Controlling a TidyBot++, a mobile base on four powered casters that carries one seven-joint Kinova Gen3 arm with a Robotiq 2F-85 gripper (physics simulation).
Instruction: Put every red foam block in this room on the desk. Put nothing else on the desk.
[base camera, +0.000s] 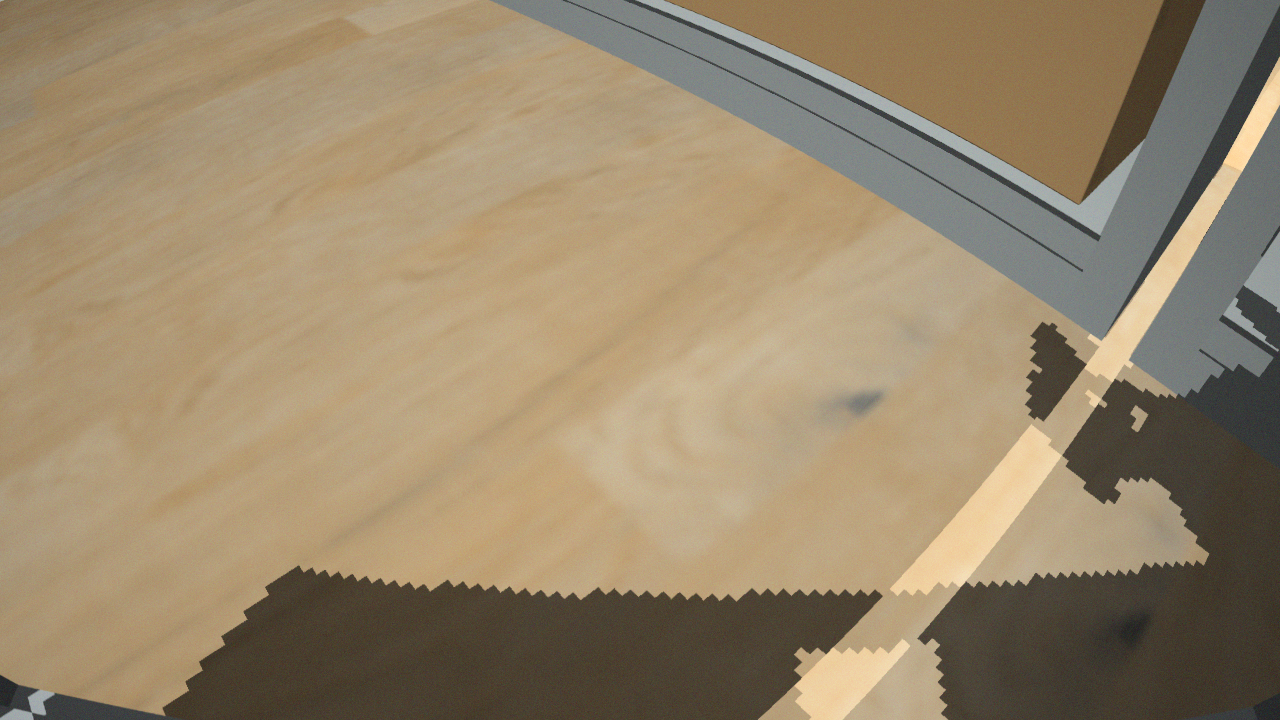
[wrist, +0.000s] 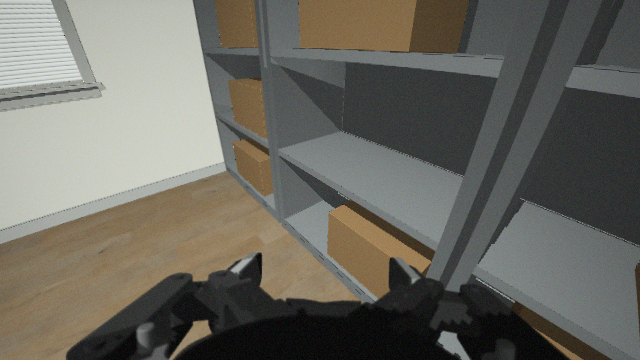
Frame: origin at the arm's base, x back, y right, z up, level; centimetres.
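Seen in the pictures: gripper, fingertip midpoint: (wrist: 324, 269).
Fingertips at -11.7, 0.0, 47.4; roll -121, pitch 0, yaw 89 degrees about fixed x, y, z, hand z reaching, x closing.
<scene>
Offsets run from my fingertips to a thing's top centre, as dx, dy, dz. "spot": to the spot under its first point.
No red foam block and no desk shows in either view. My gripper (wrist: 324, 269) is open, its two dark fingers wide apart at the bottom of the wrist view, with no object between them. Beyond the fingers are the wood floor and the foot of a grey shelf unit. The gripper does not show in the base camera view.
The grey shelf unit (base camera: 877, 152) (wrist: 274, 110) holds cardboard boxes, among them a low one {-65.5, +27.2, -52.5} (wrist: 370, 245) on its bottom shelf, an upper one {spot: -65.4, +7.7, +18.1} (wrist: 357, 25) and smaller ones {-147.2, -46.6, -52.5} (wrist: 252, 165) at the left. A pale wall (wrist: 145, 100) with a blinds-covered window {spot: -114.4, -153.5, +17.4} (wrist: 37, 45) stands at the left.
</scene>
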